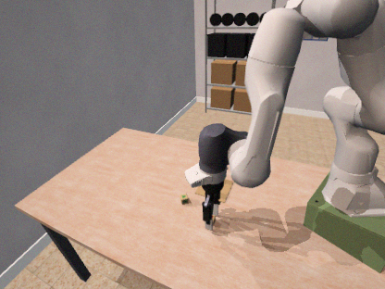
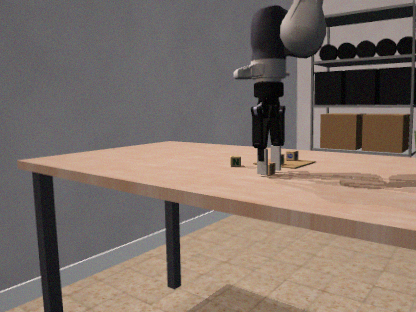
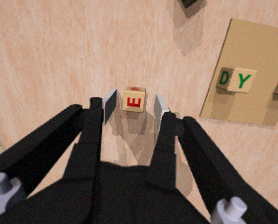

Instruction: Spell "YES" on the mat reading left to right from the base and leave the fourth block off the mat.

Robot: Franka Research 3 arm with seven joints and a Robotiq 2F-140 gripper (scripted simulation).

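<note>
Now: the E block 2 cm below my hand. Also, from my hand: green N block (14 cm ahead, 7 cm to the right, 2 cm below); then Y block (3 cm ahead, 14 cm to the right, 2 cm below); then tan mat (3 cm ahead, 19 cm to the right, 3 cm below).
</note>
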